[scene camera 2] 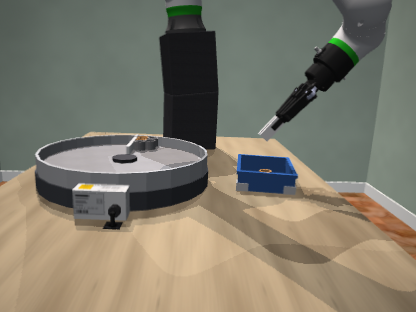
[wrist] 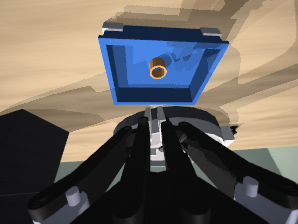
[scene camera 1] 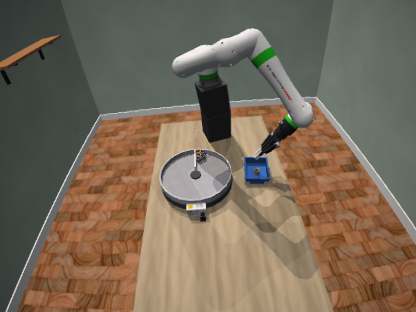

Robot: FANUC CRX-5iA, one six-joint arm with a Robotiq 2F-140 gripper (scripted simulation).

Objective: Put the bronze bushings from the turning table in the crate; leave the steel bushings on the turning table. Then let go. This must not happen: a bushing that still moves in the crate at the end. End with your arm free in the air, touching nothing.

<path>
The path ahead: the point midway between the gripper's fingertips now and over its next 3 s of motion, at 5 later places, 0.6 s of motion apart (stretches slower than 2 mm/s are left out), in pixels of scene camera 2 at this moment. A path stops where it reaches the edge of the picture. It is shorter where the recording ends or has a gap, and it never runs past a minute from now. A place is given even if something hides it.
My gripper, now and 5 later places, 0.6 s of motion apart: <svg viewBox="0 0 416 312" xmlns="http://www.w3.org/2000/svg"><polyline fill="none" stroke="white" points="262,137 236,134 164,128 147,128 147,136 147,139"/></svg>
</path>
